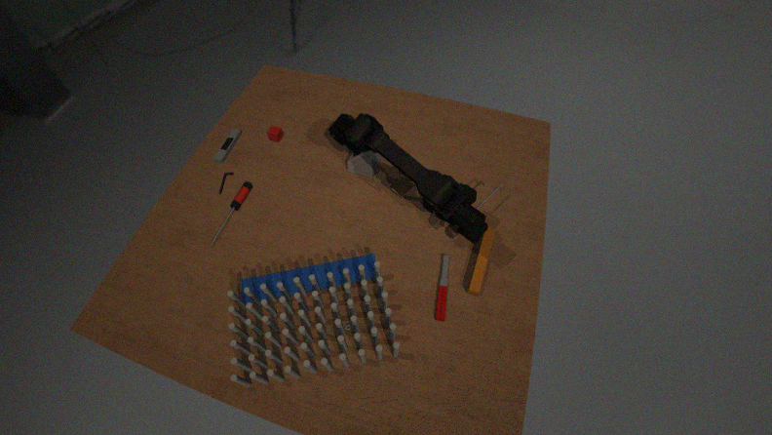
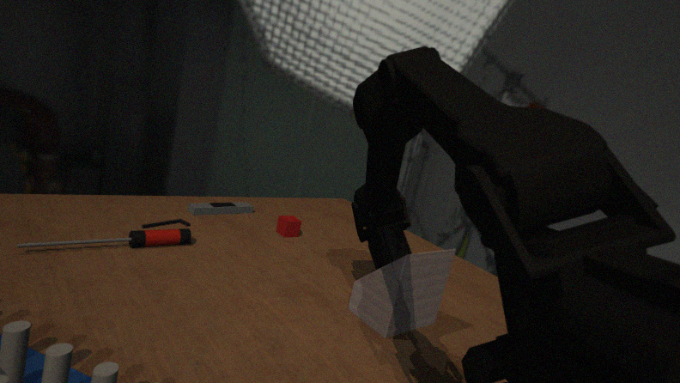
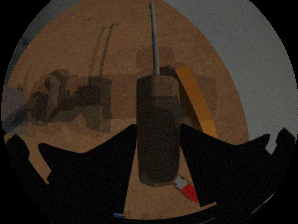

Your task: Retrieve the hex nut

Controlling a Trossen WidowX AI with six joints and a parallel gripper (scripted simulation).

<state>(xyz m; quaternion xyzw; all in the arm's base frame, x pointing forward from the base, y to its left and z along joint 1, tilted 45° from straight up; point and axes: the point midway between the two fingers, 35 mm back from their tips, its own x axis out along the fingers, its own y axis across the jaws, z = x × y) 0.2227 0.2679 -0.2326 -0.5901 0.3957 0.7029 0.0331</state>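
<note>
Now: gripper tip 39 cm to the left of the blue taped strip, 25 cm short of it and 9 cm above it. Round my gripper tip: orange bar 9 cm to the left, 8 cm below, 6 cm ahead; then red-and-grey tool 16 cm ahead, 8 cm below, 1 cm to the right; then red cube 73 cm to the right, 26 cm behind, 7 cm below.
</note>
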